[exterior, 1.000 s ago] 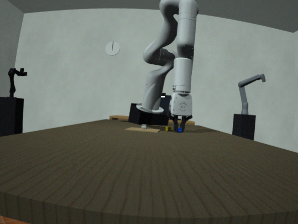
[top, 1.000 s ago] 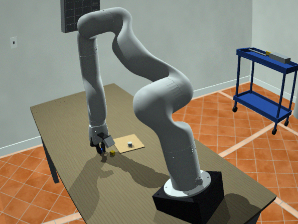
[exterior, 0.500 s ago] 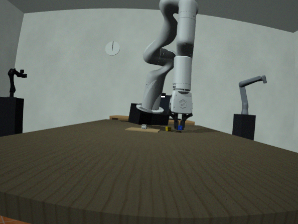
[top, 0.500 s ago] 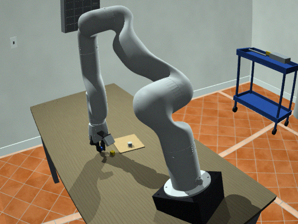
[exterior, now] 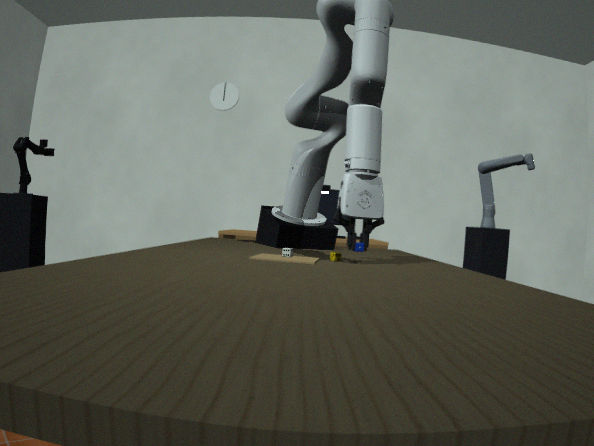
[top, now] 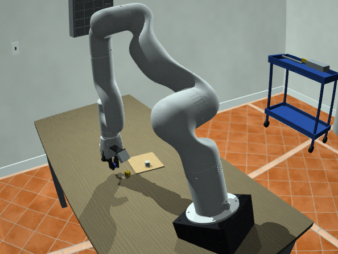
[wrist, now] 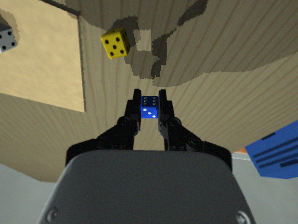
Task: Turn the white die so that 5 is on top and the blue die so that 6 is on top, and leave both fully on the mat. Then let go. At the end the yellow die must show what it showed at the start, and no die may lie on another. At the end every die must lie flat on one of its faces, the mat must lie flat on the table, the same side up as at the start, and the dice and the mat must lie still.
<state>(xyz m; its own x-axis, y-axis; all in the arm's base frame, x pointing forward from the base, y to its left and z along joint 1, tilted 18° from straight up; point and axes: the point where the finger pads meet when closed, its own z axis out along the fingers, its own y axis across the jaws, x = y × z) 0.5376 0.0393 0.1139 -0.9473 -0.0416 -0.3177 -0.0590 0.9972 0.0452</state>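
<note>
The yellow die lies 50 mm behind my hand, 40 mm to the right of it and 40 mm below it. Also, from my hand: white die (150 mm to the right, 50 mm behind, 40 mm below); then tan mat (160 mm to the right, 50 mm below, 20 mm behind); then blue die (10 mm below, 10 mm ahead).
</note>
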